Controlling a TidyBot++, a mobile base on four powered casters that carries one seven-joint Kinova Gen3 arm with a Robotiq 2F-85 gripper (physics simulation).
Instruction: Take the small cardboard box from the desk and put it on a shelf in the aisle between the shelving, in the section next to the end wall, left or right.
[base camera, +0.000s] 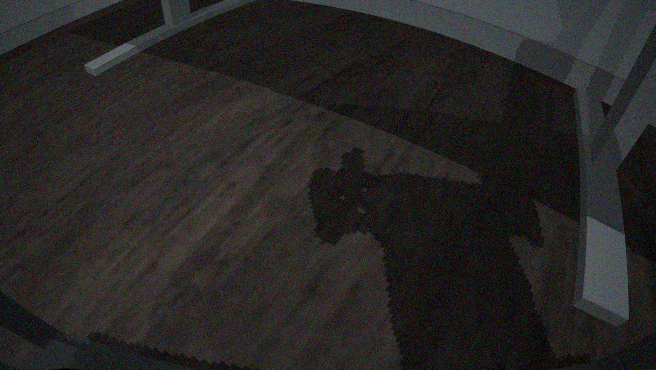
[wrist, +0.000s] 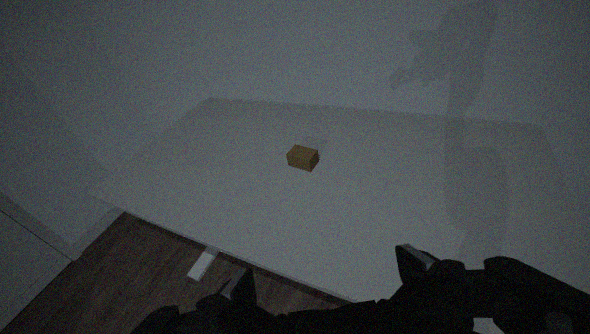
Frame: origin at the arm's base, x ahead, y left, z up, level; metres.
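Where they show: gripper, between the fingertips: (wrist: 325, 273).
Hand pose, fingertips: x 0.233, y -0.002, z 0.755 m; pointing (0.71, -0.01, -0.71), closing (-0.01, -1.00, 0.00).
After its pixels a point has its place.
The small cardboard box (wrist: 302, 158) @[x 0.798, y 0.000, z 0.373 m] is brown and sits on the pale desk (wrist: 240, 200) @[x 0.708, y 0.217, z 0.323 m], near the middle of the wrist view. My gripper (wrist: 325, 273) @[x 0.233, y -0.002, z 0.755 m] is open, with its two dark fingers wide apart at the bottom of the wrist view. It is apart from the box, which shows beyond the fingertips. Nothing is between the fingers. The gripper does not show in the base camera view, where its arm's shadow falls on the floor. The shelving does not show in either view.
In the base camera view a desk foot (base camera: 604, 270) stands close at the right and another desk foot (base camera: 112, 57) at the upper left. A pale wall (base camera: 450, 25) @[x 1.120, y -0.330, z -0.356 m] runs behind them. The wrist view shows wooden floor (wrist: 125, 265) @[x 0.998, y 1.211, z -0.397 m] beyond the desk's lower-left edge.
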